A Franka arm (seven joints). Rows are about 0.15 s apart.
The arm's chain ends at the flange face. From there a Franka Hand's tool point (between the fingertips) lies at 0.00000 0.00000 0.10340 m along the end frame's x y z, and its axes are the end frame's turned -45 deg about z.
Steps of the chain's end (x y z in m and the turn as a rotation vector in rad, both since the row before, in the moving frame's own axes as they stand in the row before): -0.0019 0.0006 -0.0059 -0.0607 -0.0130 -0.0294; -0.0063 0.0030 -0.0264 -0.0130 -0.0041 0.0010; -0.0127 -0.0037 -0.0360 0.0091 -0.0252 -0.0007; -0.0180 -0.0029 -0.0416 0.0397 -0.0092 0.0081; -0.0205 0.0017 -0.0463 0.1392 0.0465 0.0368
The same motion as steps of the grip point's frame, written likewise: -0.0071 0.0026 -0.0061 -0.0337 -0.0521 -0.0294; -0.0078 -0.0017 -0.0264 -0.0063 -0.0121 0.0010; -0.0075 -0.0141 -0.0360 0.0243 -0.0114 -0.0007; -0.0084 -0.0183 -0.0417 0.0346 0.0216 0.0081; -0.0020 -0.0198 -0.0474 0.0655 0.1313 0.0368
